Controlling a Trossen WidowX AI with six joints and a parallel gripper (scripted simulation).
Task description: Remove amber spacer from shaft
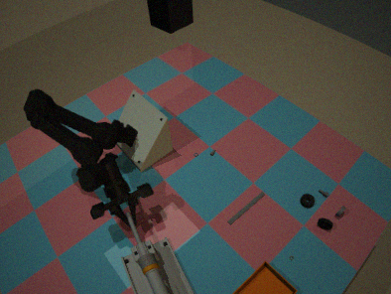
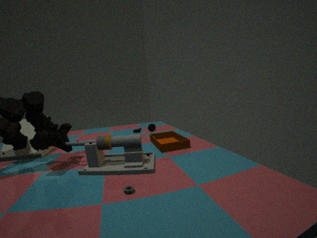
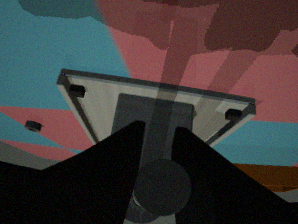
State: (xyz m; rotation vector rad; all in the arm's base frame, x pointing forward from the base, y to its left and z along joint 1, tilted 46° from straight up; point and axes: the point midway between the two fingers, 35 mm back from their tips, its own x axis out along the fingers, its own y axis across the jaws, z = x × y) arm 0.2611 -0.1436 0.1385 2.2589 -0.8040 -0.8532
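Right now my gripper tip is 60 mm short of the shaft, 20 mm to the left of it and 20 mm below it. Round my gripper tip: orange tray (390 mm ahead, 90 mm to the left, 50 mm below); grey bar (190 mm ahead, 300 mm to the left, 50 mm below); amber spacer (140 mm ahead, 50 mm to the right, 20 mm above).
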